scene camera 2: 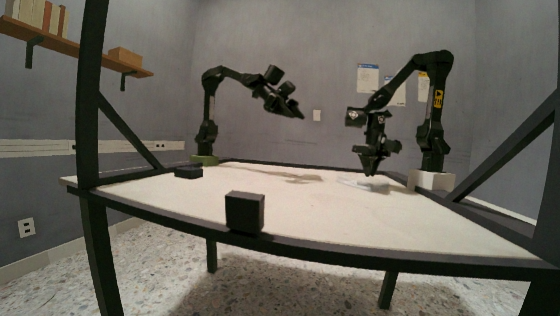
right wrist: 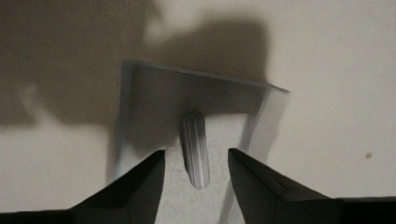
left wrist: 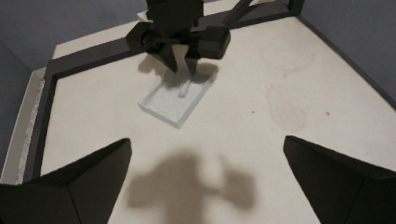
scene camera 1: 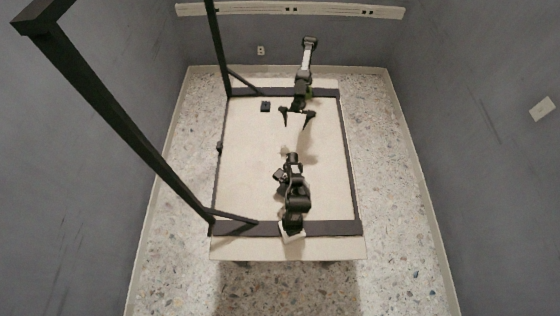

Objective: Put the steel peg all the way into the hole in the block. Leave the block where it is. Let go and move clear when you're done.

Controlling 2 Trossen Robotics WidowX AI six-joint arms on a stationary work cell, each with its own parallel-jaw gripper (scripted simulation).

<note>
The pictures show: my left gripper, my right gripper, a steel peg, a tray and a white arm base.
My left gripper also shows in the left wrist view. My right gripper is seen too in the right wrist view and in the left wrist view.
</note>
